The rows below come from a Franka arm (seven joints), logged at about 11 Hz.
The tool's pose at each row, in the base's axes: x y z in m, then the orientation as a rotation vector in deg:
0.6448, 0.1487, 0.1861, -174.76, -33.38, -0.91
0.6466, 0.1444, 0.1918, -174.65, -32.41, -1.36
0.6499, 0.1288, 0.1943, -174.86, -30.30, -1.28
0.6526, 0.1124, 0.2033, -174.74, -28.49, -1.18
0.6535, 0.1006, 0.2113, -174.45, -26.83, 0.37
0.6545, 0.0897, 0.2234, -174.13, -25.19, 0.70
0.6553, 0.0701, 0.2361, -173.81, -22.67, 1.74
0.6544, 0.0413, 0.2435, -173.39, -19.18, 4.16
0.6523, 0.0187, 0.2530, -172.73, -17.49, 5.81
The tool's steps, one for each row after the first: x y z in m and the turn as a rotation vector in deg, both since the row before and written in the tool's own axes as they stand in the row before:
0.0002, 0.0045, -0.0059, 0.22, 0.35, 0.60
-0.0025, 0.0156, -0.0031, 0.16, 0.01, 1.37
-0.0028, 0.0160, -0.0097, 0.41, 0.03, 1.14
-0.0027, 0.0111, -0.0086, 0.69, -0.88, 1.06
-0.0023, 0.0099, -0.0127, 0.58, -0.10, 1.03
-0.0048, 0.0181, -0.0140, 0.74, -0.52, 1.62
-0.0083, 0.0269, -0.0096, 1.00, -1.38, 2.29
-0.0074, 0.0205, -0.0114, 0.92, -0.95, 1.09

